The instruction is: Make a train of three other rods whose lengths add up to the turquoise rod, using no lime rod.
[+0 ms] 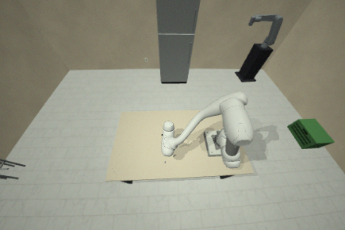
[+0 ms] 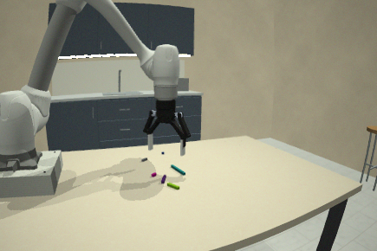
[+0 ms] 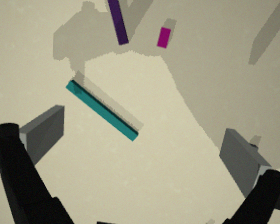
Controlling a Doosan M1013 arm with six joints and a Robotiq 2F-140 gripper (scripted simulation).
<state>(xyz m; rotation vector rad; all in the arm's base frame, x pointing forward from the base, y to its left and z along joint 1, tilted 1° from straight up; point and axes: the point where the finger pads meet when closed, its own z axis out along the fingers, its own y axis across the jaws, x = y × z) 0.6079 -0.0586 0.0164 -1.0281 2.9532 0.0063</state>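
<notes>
Now: hand 190 mm to the right of the small blue rod, 80 mm above it and 60 mm short of it. The rest, counted from my hand: turquoise rod 80 mm below, 40 mm ahead, 30 mm to the right; purple rod 100 mm to the right, 80 mm below, 50 mm behind; magenta rod 80 mm below, 70 mm behind, 50 mm to the right.
</notes>
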